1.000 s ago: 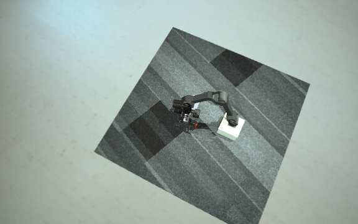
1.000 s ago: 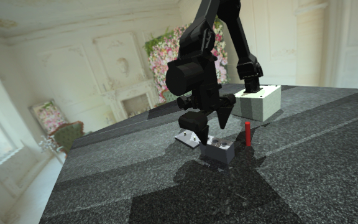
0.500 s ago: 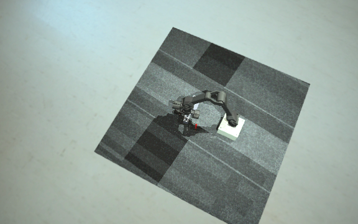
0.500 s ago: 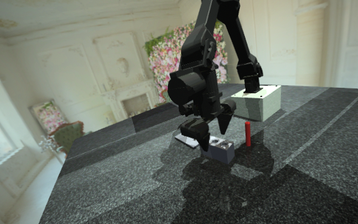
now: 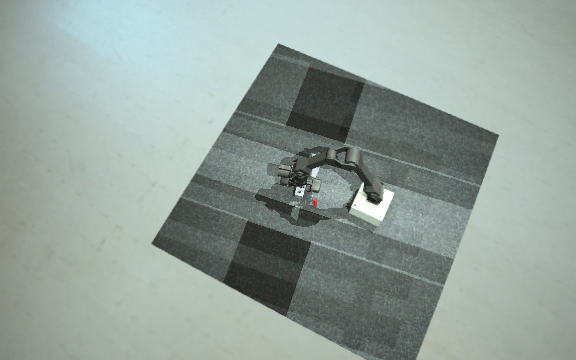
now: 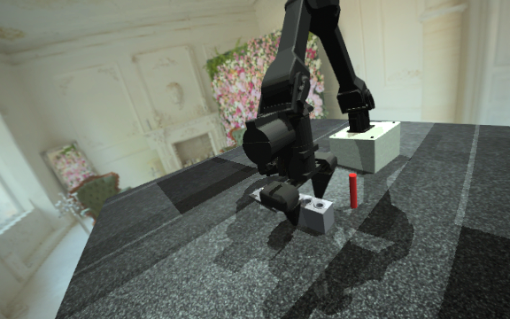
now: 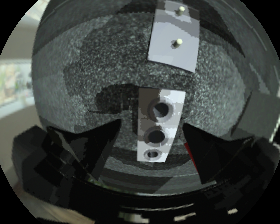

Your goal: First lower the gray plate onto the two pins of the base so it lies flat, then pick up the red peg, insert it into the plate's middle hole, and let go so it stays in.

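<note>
The gray plate is 10 mm above my gripper tip. The rest, counted from my gripper tip: pin base 140 mm to the right, 20 mm below; then red peg 100 mm behind, 40 mm to the left, 20 mm above.
</note>
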